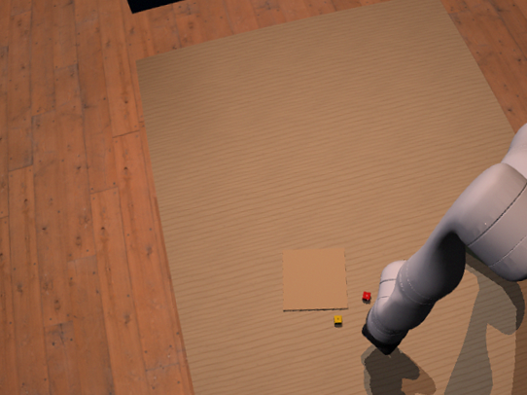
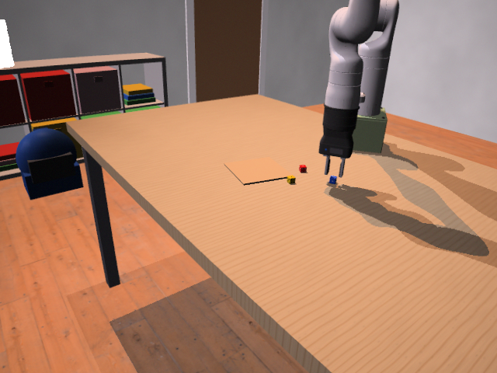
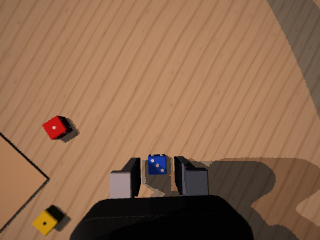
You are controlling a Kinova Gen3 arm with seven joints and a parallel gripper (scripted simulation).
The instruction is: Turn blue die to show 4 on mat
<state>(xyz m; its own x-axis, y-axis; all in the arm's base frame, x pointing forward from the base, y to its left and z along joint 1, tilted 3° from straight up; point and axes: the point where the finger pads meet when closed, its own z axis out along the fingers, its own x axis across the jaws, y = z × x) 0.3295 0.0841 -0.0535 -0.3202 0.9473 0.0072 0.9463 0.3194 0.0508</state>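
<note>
The blue die is 30 mm below my hand. Round my hand: yellow die (80 mm to the right, 70 mm ahead, 30 mm below); then tan mat (190 mm to the right, 70 mm ahead, 40 mm below); then red die (100 mm to the right, 30 mm below, 10 mm behind).
</note>
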